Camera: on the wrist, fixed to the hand. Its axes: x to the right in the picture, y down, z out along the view.
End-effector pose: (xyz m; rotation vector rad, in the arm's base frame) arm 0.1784 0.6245 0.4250 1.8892 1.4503 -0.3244
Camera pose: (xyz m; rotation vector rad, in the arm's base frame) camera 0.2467 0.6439 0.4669 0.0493 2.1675 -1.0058
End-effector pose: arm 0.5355 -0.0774 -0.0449 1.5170 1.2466 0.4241
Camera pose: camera 0.5551 -0.0435 0.0277 0.0296 1.5108 -0.6723
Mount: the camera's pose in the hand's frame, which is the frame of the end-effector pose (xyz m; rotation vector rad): 0.0124 0.0767 -0.0276 -0.3336 -0.4211 -1.5833
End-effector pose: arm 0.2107 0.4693 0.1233 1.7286 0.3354 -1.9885
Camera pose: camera 0.2720 0.4147 0.1161 -0.4561 -1.6171 2.0767
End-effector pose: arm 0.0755 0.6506 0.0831 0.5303 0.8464 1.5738
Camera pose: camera 0.0034 0.6548 0.1230 -0.1302 0.3891 0.0943
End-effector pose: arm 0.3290 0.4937 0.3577 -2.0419 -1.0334 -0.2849
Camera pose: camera 0.3989 0.4544 0.3386 1.0530 2.8280 0.8467
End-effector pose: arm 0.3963 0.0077 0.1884 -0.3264 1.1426 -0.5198
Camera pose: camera 0.3920 0.0655 0.1298 -1.5862 0.3397 -1.5269
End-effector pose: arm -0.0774 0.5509 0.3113 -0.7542 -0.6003 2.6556
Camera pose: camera -0.0861 0.4982 0.2485 0.2713 -1.1064 1.1897
